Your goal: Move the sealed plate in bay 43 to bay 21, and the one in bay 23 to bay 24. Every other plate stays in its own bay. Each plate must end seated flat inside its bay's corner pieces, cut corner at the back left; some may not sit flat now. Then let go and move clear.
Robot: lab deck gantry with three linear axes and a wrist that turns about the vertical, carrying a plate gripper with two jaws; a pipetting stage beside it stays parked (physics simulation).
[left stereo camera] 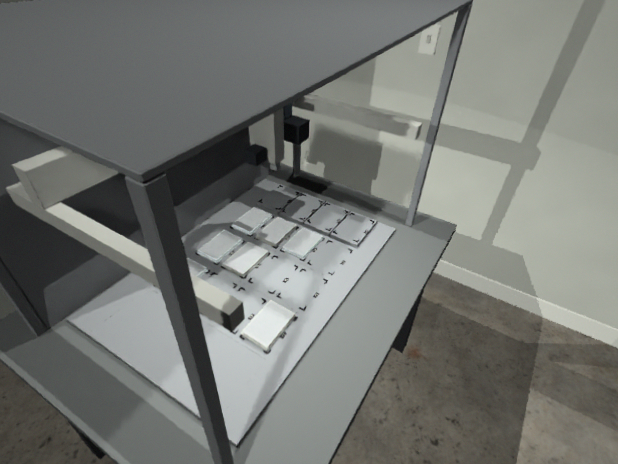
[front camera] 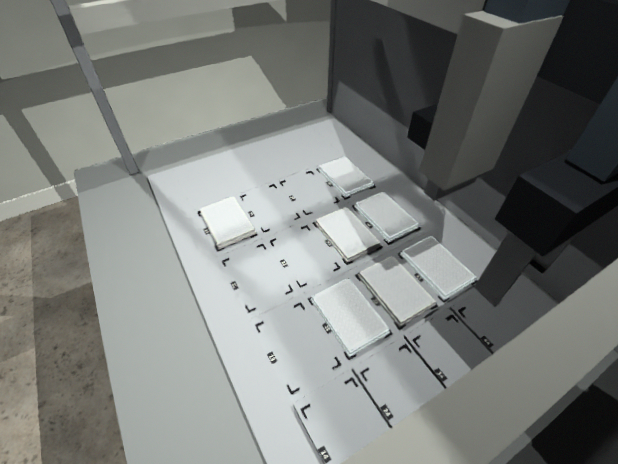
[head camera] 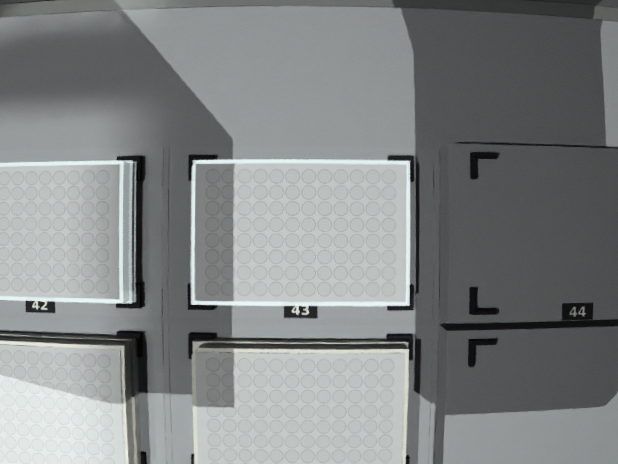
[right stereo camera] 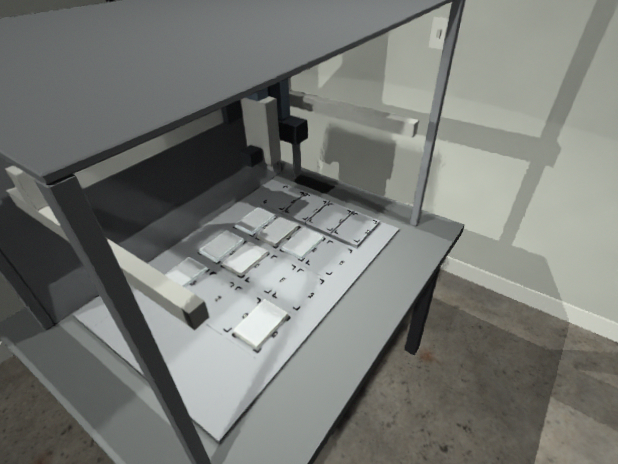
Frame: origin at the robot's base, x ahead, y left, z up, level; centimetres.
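Seen in the pictures: gripper, between the fingertips: (left stereo camera: pixel 283 171) (front camera: pixel 510 278) (right stereo camera: pixel 285 171); robot's base, origin of its link: (left stereo camera: pixel 267 352) (front camera: pixel 199 213) (right stereo camera: pixel 257 351).
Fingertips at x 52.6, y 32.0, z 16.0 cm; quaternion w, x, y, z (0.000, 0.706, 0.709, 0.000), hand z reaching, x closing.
Observation:
Pixels of each thing's middle, then the offset from my fingertips to it. "spot": a spot on its surface instead.
- bay 43, a spot on its surface: (head camera: pixel 300 232) (front camera: pixel 438 263) (left stereo camera: pixel 252 219) (right stereo camera: pixel 255 219) spot: dy +4.4, dx -13.4, dz -14.5 cm
- bay 23, a spot on its surface: (front camera: pixel 350 316) (left stereo camera: pixel 304 240) (right stereo camera: pixel 305 240) spot: dy -17.3, dx -12.6, dz -14.5 cm
- Bay 21, a spot on its surface: (front camera: pixel 270 207) spot: dy -16.8, dx -45.9, dz -16.0 cm
- bay 24, a spot on its surface: (front camera: pixel 410 385) spot: dy -16.0, dx +1.8, dz -14.5 cm
- bay 11, a spot on its surface: (front camera: pixel 227 222) spot: dy -27.7, dx -44.6, dz -14.2 cm
- bay 41, a spot on its surface: (front camera: pixel 346 176) spot: dy +4.0, dx -45.1, dz -14.6 cm
- bay 42, a spot on its surface: (head camera: pixel 55 232) (front camera: pixel 392 218) spot: dy +4.4, dx -27.7, dz -14.5 cm
- bay 32, a spot on its surface: (front camera: pixel 347 234) spot: dy -6.8, dx -28.8, dz -14.5 cm
- bay 33, a spot on its surface: (head camera: pixel 300 415) (front camera: pixel 397 286) spot: dy -6.0, dx -13.3, dz -14.5 cm
The sealed plate in bay 43 (front camera: pixel 439 267) (head camera: pixel 300 232) (left stereo camera: pixel 252 220) (right stereo camera: pixel 256 220) lies within its corner pieces and looks flat. The plate in bay 23 (front camera: pixel 350 316) (left stereo camera: pixel 302 241) (right stereo camera: pixel 302 241) looks flat in its bay. Their cut corners cannot be made out. Bay 21 (front camera: pixel 270 207) and bay 24 (front camera: pixel 410 385) hold no plate. My gripper (front camera: pixel 502 285) (left stereo camera: pixel 296 170) (right stereo camera: pixel 297 167) hangs raised beyond the right side of the plate in bay 43, empty. One jaw shows below its black body; the other is hidden, so the opening cannot be judged.
Other plates sit in bay 11 (front camera: pixel 227 222), bay 41 (front camera: pixel 346 176), bay 42 (front camera: pixel 387 216) (head camera: pixel 55 232), bay 32 (front camera: pixel 347 234) and bay 33 (front camera: pixel 397 291) (head camera: pixel 300 415). A beige column (front camera: pixel 465 100) hangs left of my gripper in the front view. A dark post (left stereo camera: pixel 180 310) stands at the deck's side.

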